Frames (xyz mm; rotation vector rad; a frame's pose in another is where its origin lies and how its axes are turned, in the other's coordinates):
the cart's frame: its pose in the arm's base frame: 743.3 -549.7 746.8 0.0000 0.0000 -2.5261
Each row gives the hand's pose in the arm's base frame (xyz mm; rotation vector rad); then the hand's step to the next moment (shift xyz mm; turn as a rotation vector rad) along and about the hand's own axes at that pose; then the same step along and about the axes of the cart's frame.
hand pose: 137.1 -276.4 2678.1 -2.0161 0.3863 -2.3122
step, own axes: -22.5 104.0 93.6 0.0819 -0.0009 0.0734
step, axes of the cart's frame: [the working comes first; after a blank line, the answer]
step, axes of the arm's base frame: 82.1 -110.6 -33.4 0.0599 -0.0268 0.0882

-3.2 137.7 -33.4 -0.0334 0.0565 0.0882
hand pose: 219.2 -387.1 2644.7 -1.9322 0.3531 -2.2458
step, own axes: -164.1 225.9 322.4 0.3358 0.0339 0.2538
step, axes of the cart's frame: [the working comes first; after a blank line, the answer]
step, axes of the arm's base frame: 336.0 -196.6 -174.3 0.1978 -0.1425 0.3448

-160.8 354.5 -174.3 -0.0792 0.2306 0.3448
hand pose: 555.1 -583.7 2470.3 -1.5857 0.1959 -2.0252
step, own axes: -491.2 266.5 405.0 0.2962 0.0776 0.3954
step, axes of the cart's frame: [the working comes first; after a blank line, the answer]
step, axes of the arm's base frame: 538.7 113.2 -416.2 0.3501 -0.1283 0.3333

-505.3 218.6 -416.2 -0.2118 0.3069 0.3333
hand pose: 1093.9 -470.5 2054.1 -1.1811 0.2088 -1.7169
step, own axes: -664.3 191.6 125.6 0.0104 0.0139 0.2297
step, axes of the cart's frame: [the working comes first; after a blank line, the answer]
step, axes of the arm's base frame: 233.0 480.7 -456.6 0.1876 0.0690 0.1145

-467.8 -257.9 -456.6 -0.1930 0.0519 0.1145
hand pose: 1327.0 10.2 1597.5 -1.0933 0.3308 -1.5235
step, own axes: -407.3 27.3 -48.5 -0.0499 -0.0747 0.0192
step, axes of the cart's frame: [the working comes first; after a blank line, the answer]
step, axes of the arm's base frame: -65.4 336.7 -226.7 -0.0372 0.0727 0.0421

-140.9 -312.7 -226.7 -0.0115 -0.0808 0.0421
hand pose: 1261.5 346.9 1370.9 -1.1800 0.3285 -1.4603
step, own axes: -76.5 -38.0 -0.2 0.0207 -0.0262 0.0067
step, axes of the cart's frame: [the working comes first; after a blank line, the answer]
step, axes of the arm's base frame: -36.1 77.1 -7.0 -0.0062 -0.0076 0.0326

-15.1 -83.8 -7.0 0.0094 0.0026 0.0326
